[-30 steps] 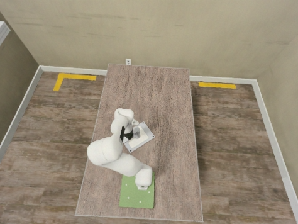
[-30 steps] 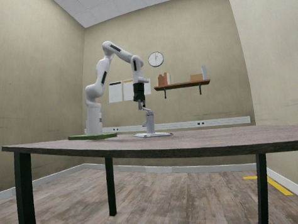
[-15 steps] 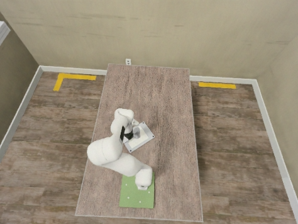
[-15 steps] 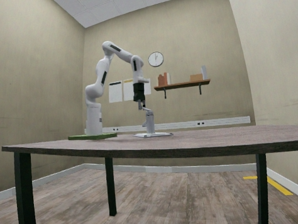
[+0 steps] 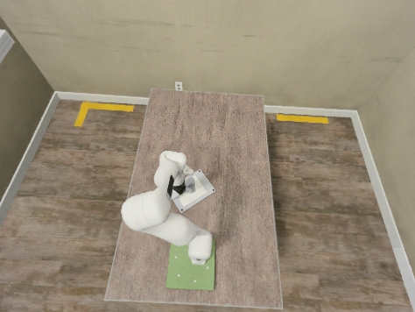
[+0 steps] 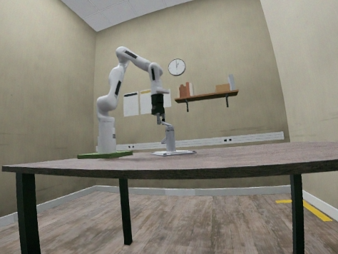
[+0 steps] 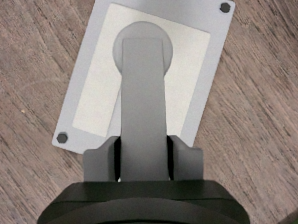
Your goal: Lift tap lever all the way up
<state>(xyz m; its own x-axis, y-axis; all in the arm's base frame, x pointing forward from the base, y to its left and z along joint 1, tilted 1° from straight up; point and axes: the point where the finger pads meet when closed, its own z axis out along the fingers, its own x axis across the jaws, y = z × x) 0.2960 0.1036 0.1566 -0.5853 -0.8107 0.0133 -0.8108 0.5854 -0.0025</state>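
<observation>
Right now the flat lever is 20 mm ahead of my hand, 20 mm to the right of it and 10 mm below it. Round my hand: grey tap: 40 mm ahead, 20 mm to the right, 70 mm below.
</observation>
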